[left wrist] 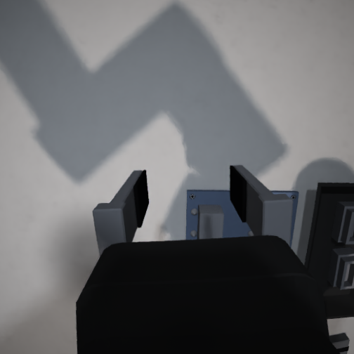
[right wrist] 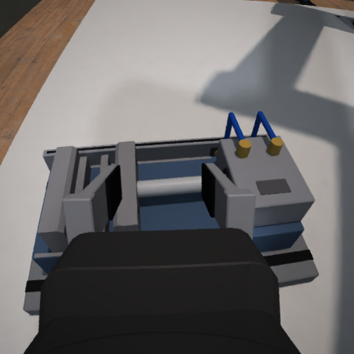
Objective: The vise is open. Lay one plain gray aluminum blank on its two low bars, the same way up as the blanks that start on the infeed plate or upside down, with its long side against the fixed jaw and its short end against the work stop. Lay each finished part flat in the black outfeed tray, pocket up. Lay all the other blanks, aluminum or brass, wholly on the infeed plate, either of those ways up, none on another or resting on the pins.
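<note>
In the left wrist view my left gripper (left wrist: 188, 184) is open and empty, above the near part of the blue infeed plate (left wrist: 292, 212). A gray blank (left wrist: 210, 222) stands on the plate; the gripper body hides the plate's lower part. Two gray finished parts (left wrist: 345, 225) (left wrist: 343, 270), pockets up, lie in the black outfeed tray (left wrist: 321, 235), cut off by the view's edge. In the right wrist view my right gripper (right wrist: 161, 180) is open and empty over the open vise. Its outer jaw (right wrist: 56, 195) and inner jaw (right wrist: 126, 185) stand apart; low bars (right wrist: 82, 173) show between them, partly behind a finger.
The vise's gray actuator block (right wrist: 265, 170) carries brass fittings (right wrist: 243, 148) and raised blue hoses (right wrist: 260, 125) at the right. A pale rod (right wrist: 170, 186) runs from it to the inner jaw. A gray rail stands along the vise's far side. Arm shadows fall across the pale table.
</note>
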